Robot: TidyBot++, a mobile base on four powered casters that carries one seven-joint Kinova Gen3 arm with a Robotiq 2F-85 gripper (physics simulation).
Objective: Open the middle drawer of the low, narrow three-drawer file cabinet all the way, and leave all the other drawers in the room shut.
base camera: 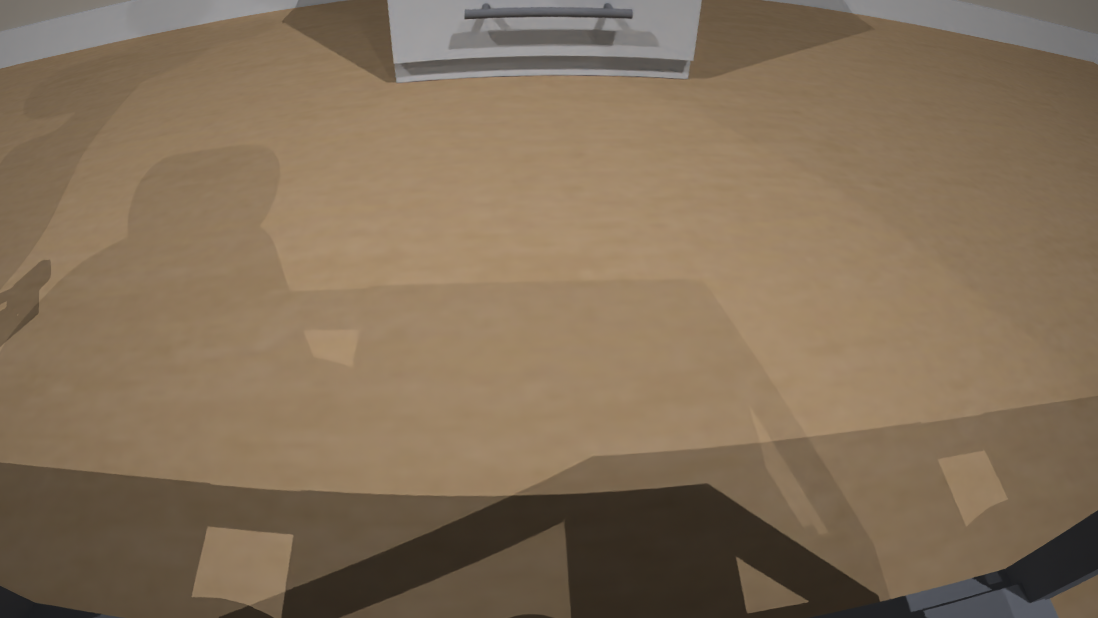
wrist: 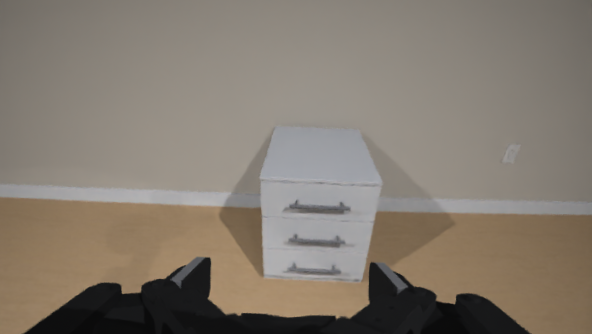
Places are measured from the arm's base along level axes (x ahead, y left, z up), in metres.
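Where they show: gripper, fingertip midpoint: (wrist: 289, 278).
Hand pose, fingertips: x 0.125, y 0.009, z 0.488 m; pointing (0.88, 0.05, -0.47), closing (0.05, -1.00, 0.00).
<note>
Things, the pixels of their top centre, and the offset from my fingertips. "*": a spot on its surface instead. Level surfaces: height alone.
- grey bar handle, surface spot: (wrist: 317, 242) * dx +0.716, dy -0.057, dz -0.613 m
- small white wall plate, middle of its top: (wrist: 514, 144) dx +1.373, dy -1.136, dz -0.428 m
- Wooden floor, its level: dz -0.885 m
The white three-drawer file cabinet (wrist: 318, 155) stands against the wall, a little right of the middle in the wrist view. Its middle drawer (wrist: 274, 234) looks flush with the front and has a grey bar handle (wrist: 317, 242). The top drawer (wrist: 274, 197) and the bottom drawer (wrist: 274, 262) also look shut. In the base camera view the lowest part of the cabinet (base camera: 430, 38) shows at the top edge, with one bar handle (base camera: 548, 13). My gripper (wrist: 289, 278) is open and empty, its fingers apart in front of and away from the cabinet.
The wall (wrist: 150, 100) with its white baseboard (wrist: 125, 195) runs behind the cabinet. A small white wall plate (wrist: 511, 153) is to the right. Wooden floor (base camera: 537, 191) (wrist: 60, 240) lies in front of the cabinet, with shadows of the arm and base across it.
</note>
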